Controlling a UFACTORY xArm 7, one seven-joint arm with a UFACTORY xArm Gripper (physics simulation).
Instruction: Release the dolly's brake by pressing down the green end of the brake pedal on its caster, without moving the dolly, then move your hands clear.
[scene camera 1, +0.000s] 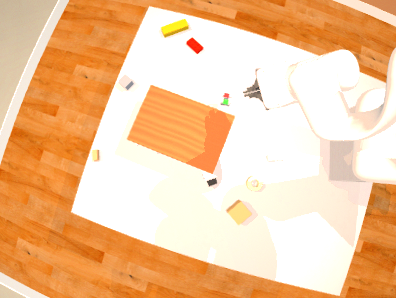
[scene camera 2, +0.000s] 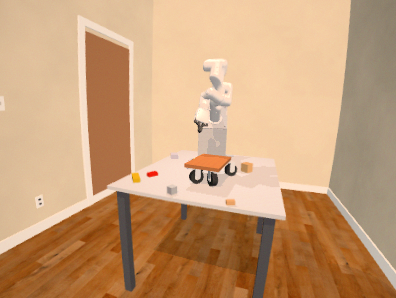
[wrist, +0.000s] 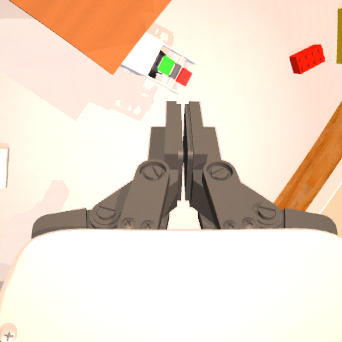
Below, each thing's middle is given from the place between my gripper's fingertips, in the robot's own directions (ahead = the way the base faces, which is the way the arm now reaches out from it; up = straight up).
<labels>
The dolly (scene camera 1: 189, 131) lies 150 mm ahead of my hand, 120 mm to the left of it and 210 mm below it.
</labels>
